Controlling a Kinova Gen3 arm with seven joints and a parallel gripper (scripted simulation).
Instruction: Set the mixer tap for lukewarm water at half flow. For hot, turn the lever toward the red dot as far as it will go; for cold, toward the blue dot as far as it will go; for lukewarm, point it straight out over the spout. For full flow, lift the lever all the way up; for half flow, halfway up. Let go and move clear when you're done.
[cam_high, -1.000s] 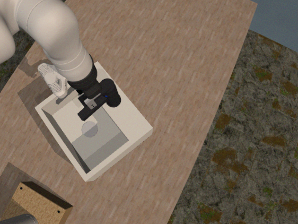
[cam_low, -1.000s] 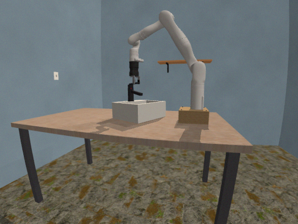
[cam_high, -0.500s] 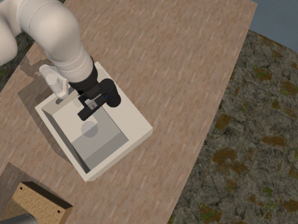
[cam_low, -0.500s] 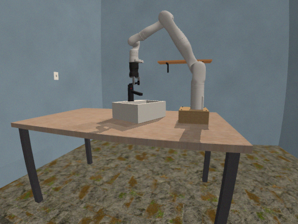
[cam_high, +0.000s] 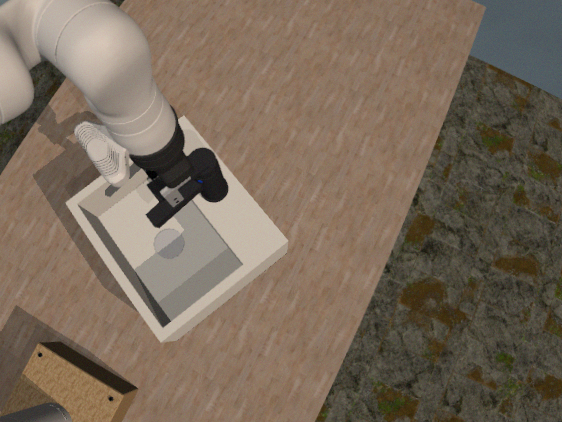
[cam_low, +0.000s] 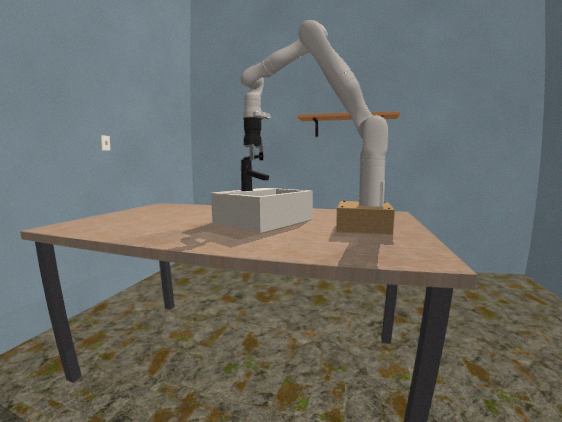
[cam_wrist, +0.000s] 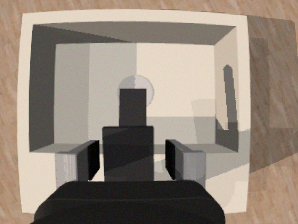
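My hand is 20 mm short of the lever and 10 mm to the left of it. The rest, counted from my hand: white sink basin: 50 mm behind, 10 mm to the left, 240 mm below; black mixer tap: 40 mm ahead, 10 mm to the right, 50 mm below.
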